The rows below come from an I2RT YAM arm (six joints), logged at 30 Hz.
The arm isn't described. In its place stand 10 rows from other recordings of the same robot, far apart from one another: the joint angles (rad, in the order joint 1, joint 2, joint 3, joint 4, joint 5, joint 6), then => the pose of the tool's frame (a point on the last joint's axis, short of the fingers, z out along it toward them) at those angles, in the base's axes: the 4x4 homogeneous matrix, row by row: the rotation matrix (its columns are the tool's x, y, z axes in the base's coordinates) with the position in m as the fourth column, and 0 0 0 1 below.
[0.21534 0.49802 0.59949 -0.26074 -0.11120 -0.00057] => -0.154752 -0.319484 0.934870 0.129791; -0.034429 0.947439 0.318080 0.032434; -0.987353 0.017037 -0.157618 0.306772; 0 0 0 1
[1.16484 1.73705 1.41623 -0.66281 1.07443 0.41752] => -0.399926 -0.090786 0.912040 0.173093; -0.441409 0.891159 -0.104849 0.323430; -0.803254 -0.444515 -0.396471 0.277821; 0 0 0 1
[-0.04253 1.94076 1.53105 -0.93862 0.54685 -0.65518] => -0.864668 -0.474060 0.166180 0.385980; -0.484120 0.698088 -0.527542 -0.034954; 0.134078 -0.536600 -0.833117 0.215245; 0 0 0 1
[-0.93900 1.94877 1.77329 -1.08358 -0.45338 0.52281] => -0.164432 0.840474 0.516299 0.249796; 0.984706 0.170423 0.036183 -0.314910; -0.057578 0.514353 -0.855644 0.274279; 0 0 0 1
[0.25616 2.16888 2.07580 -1.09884 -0.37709 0.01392] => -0.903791 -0.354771 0.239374 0.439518; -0.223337 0.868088 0.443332 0.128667; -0.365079 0.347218 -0.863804 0.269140; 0 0 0 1
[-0.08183 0.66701 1.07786 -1.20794 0.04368 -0.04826] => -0.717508 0.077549 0.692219 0.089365; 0.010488 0.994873 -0.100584 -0.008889; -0.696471 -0.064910 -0.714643 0.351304; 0 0 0 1
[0.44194 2.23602 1.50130 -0.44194 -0.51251 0.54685] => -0.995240 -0.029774 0.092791 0.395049; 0.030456 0.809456 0.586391 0.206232; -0.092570 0.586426 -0.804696 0.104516; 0 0 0 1
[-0.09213 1.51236 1.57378 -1.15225 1.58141 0.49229] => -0.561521 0.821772 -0.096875 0.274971; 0.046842 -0.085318 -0.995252 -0.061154; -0.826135 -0.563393 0.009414 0.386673; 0 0 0 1
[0.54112 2.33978 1.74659 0.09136 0.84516 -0.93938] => -0.421220 -0.202759 0.884004 0.464448; -0.878081 0.335166 -0.341523 0.248041; -0.227042 -0.920083 -0.319218 0.169049; 0 0 0 1
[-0.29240 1.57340 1.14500 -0.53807 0.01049 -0.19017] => -0.829315 0.139699 0.541037 0.316600; 0.052254 0.983390 -0.173822 -0.095695; -0.556333 -0.115882 -0.822840 0.240115; 0 0 0 1
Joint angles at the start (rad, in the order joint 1, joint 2, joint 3, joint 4, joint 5, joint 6):
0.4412, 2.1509, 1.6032, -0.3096, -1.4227, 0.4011
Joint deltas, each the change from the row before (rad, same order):
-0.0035, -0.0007, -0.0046, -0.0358, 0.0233, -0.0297
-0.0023, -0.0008, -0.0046, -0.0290, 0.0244, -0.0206
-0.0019, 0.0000, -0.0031, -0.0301, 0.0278, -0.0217
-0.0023, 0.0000, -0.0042, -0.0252, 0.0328, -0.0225
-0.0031, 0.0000, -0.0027, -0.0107, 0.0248, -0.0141
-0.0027, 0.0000, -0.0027, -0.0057, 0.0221, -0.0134
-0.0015, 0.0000, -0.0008, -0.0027, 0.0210, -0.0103
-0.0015, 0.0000, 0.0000, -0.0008, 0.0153, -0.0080
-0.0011, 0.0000, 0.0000, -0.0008, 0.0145, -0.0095
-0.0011, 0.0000, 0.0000, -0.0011, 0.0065, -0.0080
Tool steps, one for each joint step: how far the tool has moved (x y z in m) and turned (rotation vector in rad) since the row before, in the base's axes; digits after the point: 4 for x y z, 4 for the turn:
-0.0013, -0.0025, -0.0035, -0.0234, 0.0005, -0.0148
-0.0013, -0.0019, -0.0031, -0.0249, 0.0022, -0.0142
-0.0012, -0.0017, -0.0031, -0.0279, 0.0003, -0.0145
-0.0009, -0.0019, -0.0033, -0.0306, -0.0058, -0.0162
0.0001, -0.0017, -0.0020, -0.0207, -0.0097, -0.0134
0.0003, -0.0014, -0.0017, -0.0171, -0.0126, -0.0112
0.0005, -0.0008, -0.0010, -0.0152, -0.0138, -0.0099
0.0006, -0.0007, -0.0005, -0.0103, -0.0121, -0.0073
0.0005, -0.0005, -0.0004, -0.0095, -0.0132, -0.0060
0.0003, -0.0005, -0.0002, -0.0038, -0.0087, -0.0021

